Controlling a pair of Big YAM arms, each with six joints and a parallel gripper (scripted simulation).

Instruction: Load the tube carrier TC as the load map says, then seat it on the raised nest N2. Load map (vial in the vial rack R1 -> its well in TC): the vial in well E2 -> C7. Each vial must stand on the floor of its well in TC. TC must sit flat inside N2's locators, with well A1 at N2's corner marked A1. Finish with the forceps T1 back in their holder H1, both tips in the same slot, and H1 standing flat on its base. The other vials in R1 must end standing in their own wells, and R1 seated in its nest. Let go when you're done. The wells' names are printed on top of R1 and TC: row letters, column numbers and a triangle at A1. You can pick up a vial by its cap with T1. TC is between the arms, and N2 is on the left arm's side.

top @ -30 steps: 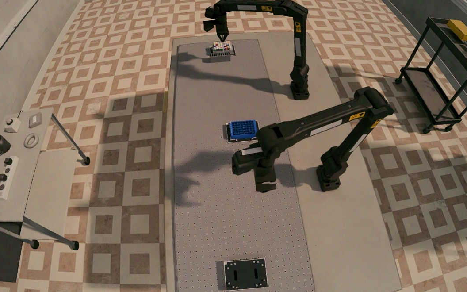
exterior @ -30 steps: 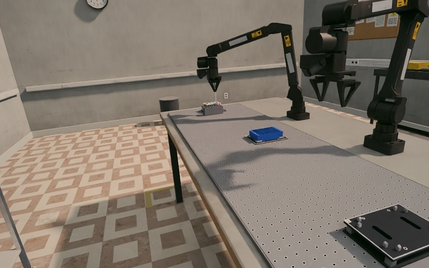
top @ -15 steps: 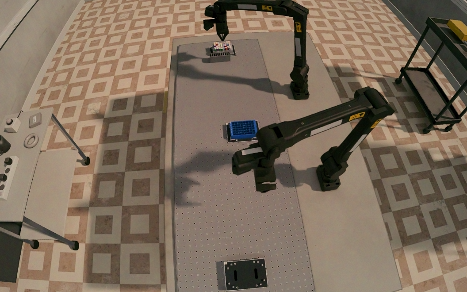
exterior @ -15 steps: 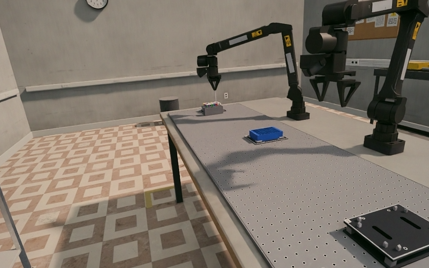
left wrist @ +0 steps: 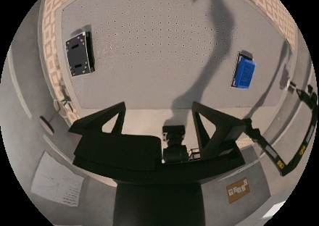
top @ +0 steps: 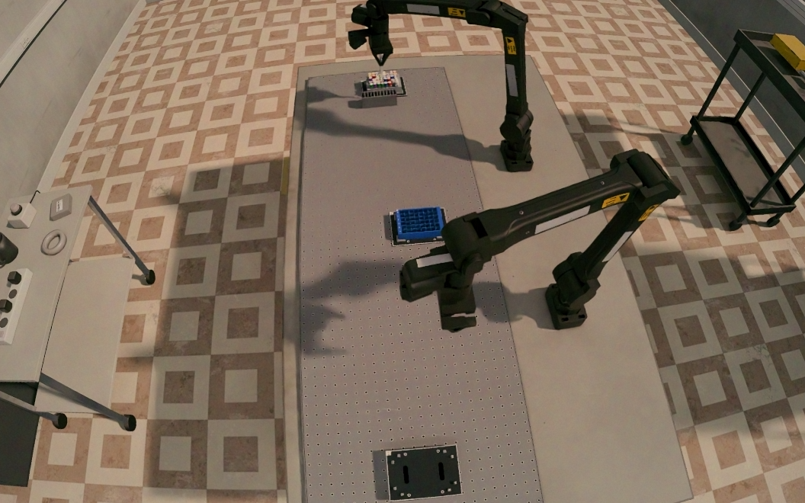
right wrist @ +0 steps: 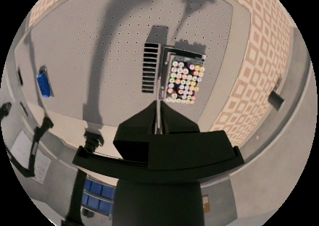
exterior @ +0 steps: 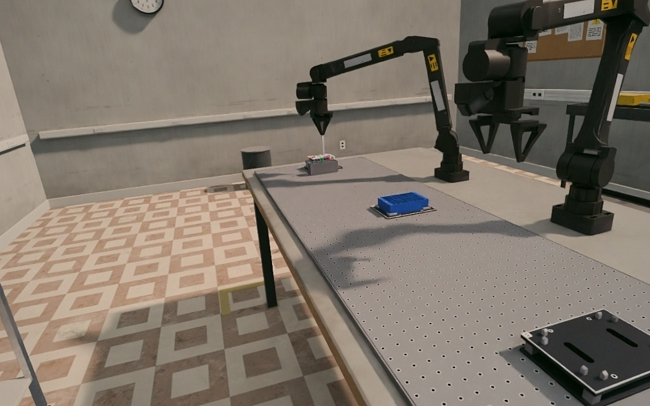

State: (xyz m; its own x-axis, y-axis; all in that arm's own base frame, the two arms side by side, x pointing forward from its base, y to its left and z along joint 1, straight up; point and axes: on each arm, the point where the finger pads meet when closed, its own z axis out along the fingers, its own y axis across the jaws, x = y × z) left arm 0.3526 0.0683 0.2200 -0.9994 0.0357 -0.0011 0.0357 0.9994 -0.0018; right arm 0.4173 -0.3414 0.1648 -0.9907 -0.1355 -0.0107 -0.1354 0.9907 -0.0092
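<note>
My right hand is 3 cm above the forceps T1. From my right hand the other things lie so: nest N2: 129 cm to the left, 14 cm below, 2 cm ahead.
</note>
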